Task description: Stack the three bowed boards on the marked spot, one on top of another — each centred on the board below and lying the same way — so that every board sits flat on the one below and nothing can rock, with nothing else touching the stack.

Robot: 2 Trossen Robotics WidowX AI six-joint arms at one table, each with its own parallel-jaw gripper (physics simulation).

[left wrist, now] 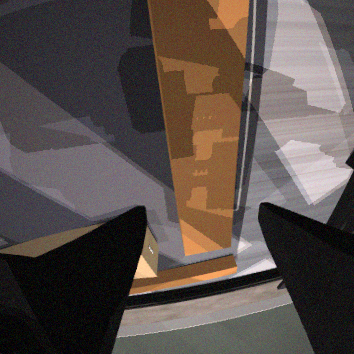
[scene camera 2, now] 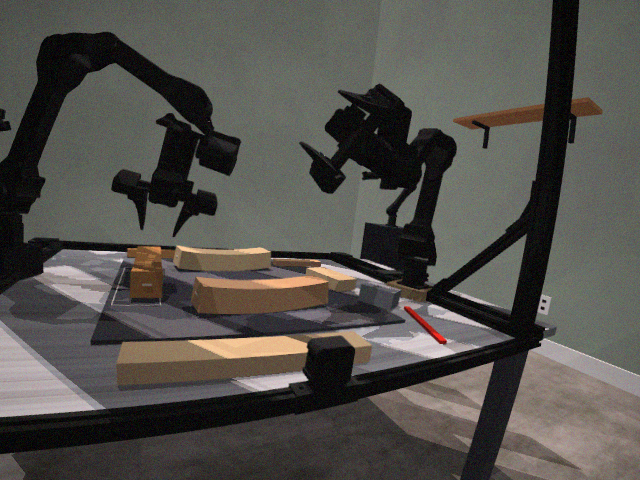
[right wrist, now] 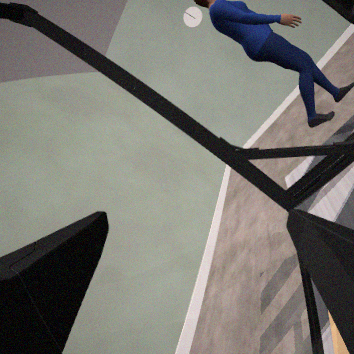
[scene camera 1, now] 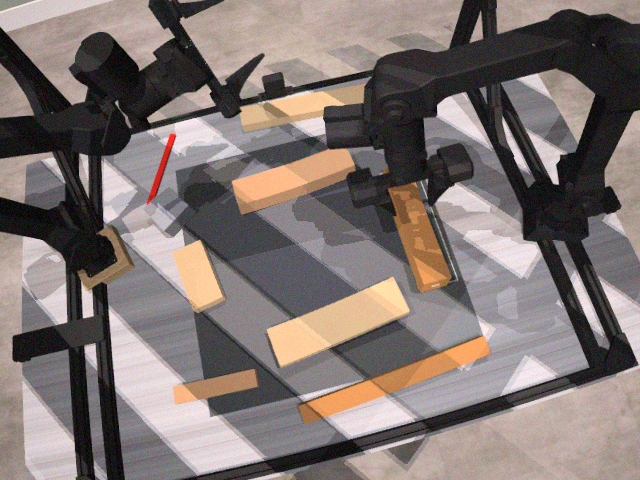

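Where they show: left gripper, fingertip midpoint: [left wrist: 202,212] [scene camera 2: 157,232] [scene camera 1: 412,209]; right gripper, fingertip midpoint: [scene camera 2: 319,118] [right wrist: 198,219] [scene camera 1: 247,25]; left arm's base, link origin: [scene camera 2: 1,245] [scene camera 1: 561,208]; right arm's base, link origin: [scene camera 2: 412,284] [scene camera 1: 98,256].
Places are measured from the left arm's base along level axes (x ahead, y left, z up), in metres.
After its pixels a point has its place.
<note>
A dark orange bowed board [scene camera 1: 423,242] @(x 0.254, y 0.099, z -0.007 m) [scene camera 2: 146,283] @(x 0.316, y -0.049, z -0.019 m) [left wrist: 200,115] @(x 0.285, y 0.033, z -0.008 m) lies over the marked spot, a thin white outline [scene camera 1: 445,241] @(x 0.205, y 0.075, z -0.051 m) [scene camera 2: 136,304] @(x 0.306, y -0.063, z -0.052 m) [left wrist: 243,150] @(x 0.212, y 0.067, z -0.051 m). A strip of the outline shows along the board's right side in scene camera 1. A peach bowed board [scene camera 1: 293,180] @(x 0.508, y 0.003, z -0.009 m) [scene camera 2: 261,294] @(x 0.506, y -0.041, z -0.018 m) and a pale bowed board [scene camera 1: 338,322] @(x 0.386, y 0.260, z -0.009 m) [scene camera 2: 222,259] @(x 0.389, y 0.222, z -0.022 m) [left wrist: 152,250] @(x 0.279, y 0.203, z -0.021 m) lie apart on the dark mat. My left gripper [scene camera 1: 410,201] @(x 0.286, y 0.064, z 0.049 m) [scene camera 2: 158,232] @(x 0.286, y 0.064, z 0.049 m) [left wrist: 202,212] @(x 0.286, y 0.064, z 0.049 m) is open and empty above the orange board. My right gripper [scene camera 1: 242,28] @(x 0.563, y -0.097, z 0.263 m) [scene camera 2: 320,117] @(x 0.563, y -0.097, z 0.263 m) [right wrist: 198,219] @(x 0.563, y -0.097, z 0.263 m) is open and empty, raised high.
A long pale beam [scene camera 1: 299,109] @(x 0.530, y -0.183, z -0.033 m) [scene camera 2: 242,356] @(x 0.501, y -0.229, z -0.033 m), a long orange strip [scene camera 1: 395,379] @(x 0.280, y 0.339, z -0.033 m), a short orange strip [scene camera 1: 215,386] @(x 0.581, y 0.396, z -0.036 m), a short pale block [scene camera 1: 199,276] @(x 0.650, y 0.211, z -0.024 m) [scene camera 2: 330,279] @(x 0.651, y 0.164, z -0.030 m), a grey block [scene camera 1: 168,217] @(x 0.739, y 0.107, z -0.017 m) [scene camera 2: 379,296] @(x 0.738, y 0.053, z -0.029 m) and a red stick [scene camera 1: 161,167] @(x 0.808, y -0.018, z -0.051 m) [scene camera 2: 424,325] @(x 0.803, y -0.035, z -0.053 m) lie around. Black frame bars edge the table.
</note>
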